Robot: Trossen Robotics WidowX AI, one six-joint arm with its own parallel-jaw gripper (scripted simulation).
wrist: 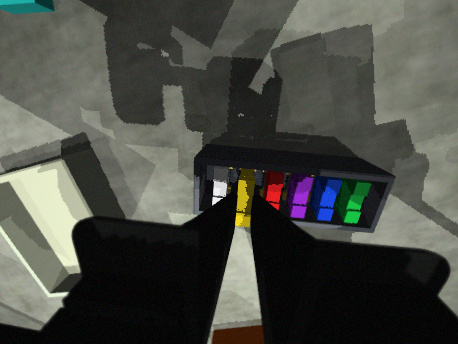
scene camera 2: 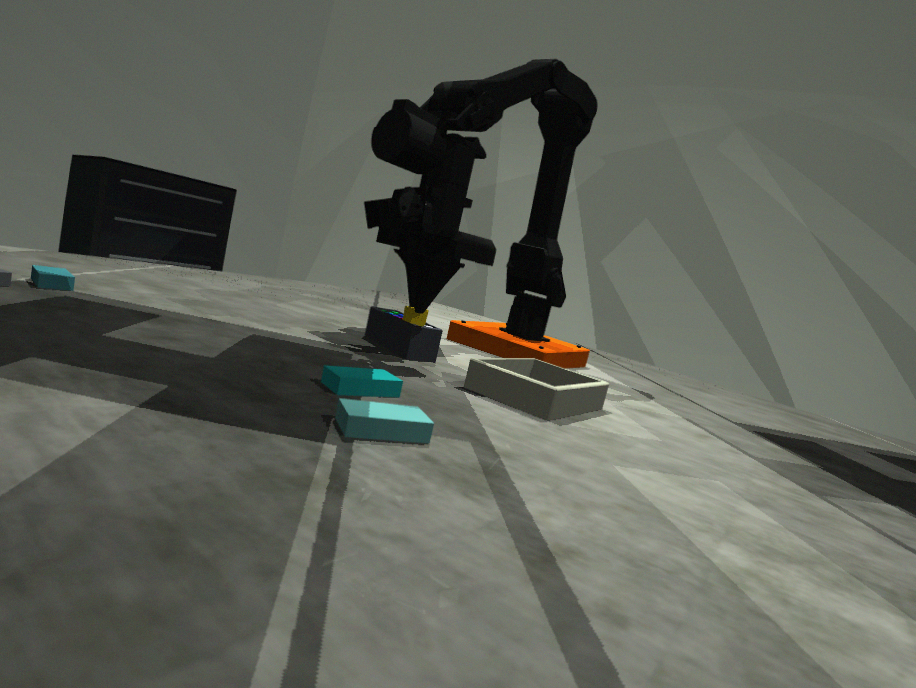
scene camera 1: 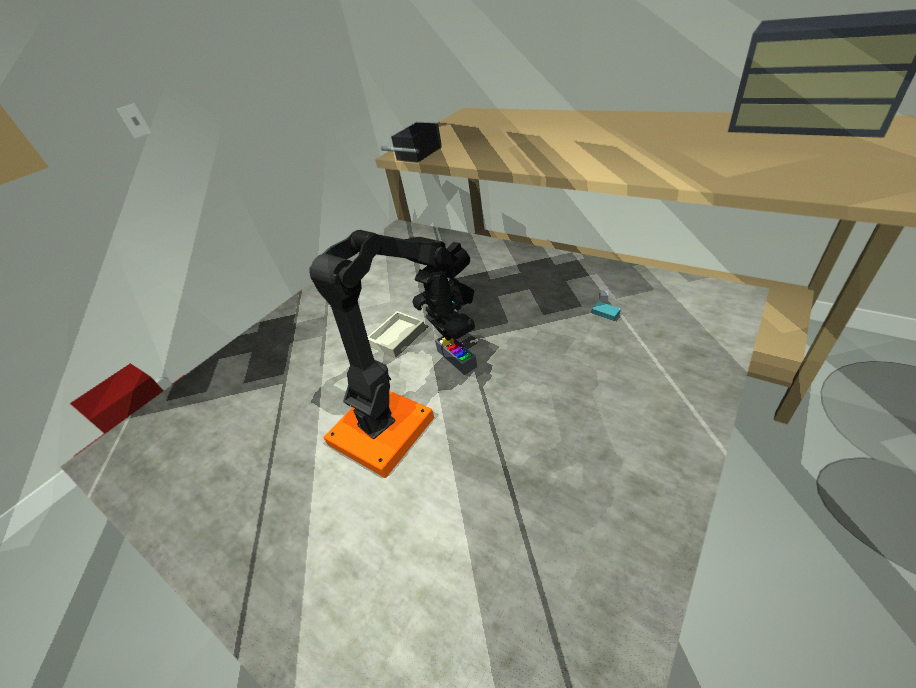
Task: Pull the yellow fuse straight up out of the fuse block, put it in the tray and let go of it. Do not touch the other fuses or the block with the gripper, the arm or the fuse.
My gripper carries a yellow fuse. Further things: a tray, a green fuse, a blue fuse and a purple fuse.
My gripper also shows in the wrist view and in scene camera 1.
